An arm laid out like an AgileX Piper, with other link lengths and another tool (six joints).
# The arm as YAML. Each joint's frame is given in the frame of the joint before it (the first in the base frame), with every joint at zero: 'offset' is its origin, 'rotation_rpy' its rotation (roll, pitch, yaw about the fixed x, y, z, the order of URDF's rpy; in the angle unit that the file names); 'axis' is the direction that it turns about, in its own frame. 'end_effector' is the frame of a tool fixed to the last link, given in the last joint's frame.
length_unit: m
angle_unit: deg
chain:
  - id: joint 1
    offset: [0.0, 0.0, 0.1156]
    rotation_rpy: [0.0, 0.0, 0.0]
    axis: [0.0, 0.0, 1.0]
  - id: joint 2
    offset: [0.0, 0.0, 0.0]
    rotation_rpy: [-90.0, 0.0, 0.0]
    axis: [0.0, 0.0, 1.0]
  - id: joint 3
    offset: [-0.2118, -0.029, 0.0]
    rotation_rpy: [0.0, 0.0, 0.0]
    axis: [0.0, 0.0, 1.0]
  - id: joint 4
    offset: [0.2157, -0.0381, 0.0]
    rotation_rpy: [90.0, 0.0, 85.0]
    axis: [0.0, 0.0, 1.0]
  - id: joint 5
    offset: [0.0, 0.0, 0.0]
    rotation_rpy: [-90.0, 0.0, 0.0]
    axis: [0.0, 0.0, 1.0]
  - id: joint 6
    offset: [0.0, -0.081, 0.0]
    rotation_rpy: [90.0, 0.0, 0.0]
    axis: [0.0, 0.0, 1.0]
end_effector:
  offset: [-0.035, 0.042, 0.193]
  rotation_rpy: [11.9, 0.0, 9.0]
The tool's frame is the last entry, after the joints.
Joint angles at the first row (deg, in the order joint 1, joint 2, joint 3, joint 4, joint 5, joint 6):
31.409 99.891 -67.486 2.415 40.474 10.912
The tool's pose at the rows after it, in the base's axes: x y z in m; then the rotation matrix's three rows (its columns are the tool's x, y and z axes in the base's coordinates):
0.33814 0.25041 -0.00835; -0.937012 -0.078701 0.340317; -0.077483 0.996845 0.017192; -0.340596 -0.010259 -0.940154
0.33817 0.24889 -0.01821; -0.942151 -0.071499 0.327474; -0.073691 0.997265 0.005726; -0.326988 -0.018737 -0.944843
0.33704 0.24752 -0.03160; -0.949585 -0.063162 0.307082; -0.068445 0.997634 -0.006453; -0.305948 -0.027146 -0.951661
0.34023 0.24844 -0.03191; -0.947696 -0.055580 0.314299; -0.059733 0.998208 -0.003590; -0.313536 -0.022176 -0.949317
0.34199 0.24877 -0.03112; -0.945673 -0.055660 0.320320; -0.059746 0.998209 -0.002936; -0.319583 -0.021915 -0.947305
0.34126 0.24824 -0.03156; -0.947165 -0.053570 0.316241; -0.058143 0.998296 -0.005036; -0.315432 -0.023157 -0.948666
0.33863 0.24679 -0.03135; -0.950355 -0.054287 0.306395; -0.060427 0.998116 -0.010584; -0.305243 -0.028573 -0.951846
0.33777 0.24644 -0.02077; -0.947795 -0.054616 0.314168; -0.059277 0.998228 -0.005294; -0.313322 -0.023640 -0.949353
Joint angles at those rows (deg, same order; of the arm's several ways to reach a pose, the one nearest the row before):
31.408 102.008 -67.557 2.308 37.843 14.157
31.408 103.559 -67.557 1.987 37.233 14.770
31.410 105.668 -67.558 1.965 36.460 15.304
31.409 106.043 -67.613 1.809 35.594 15.823
31.409 106.108 -67.729 1.572 35.314 15.942
31.410 106.107 -67.775 1.572 35.612 16.085
31.410 105.842 -67.946 1.571 36.735 16.085
31.408 103.945 -67.949 1.572 38.074 16.083

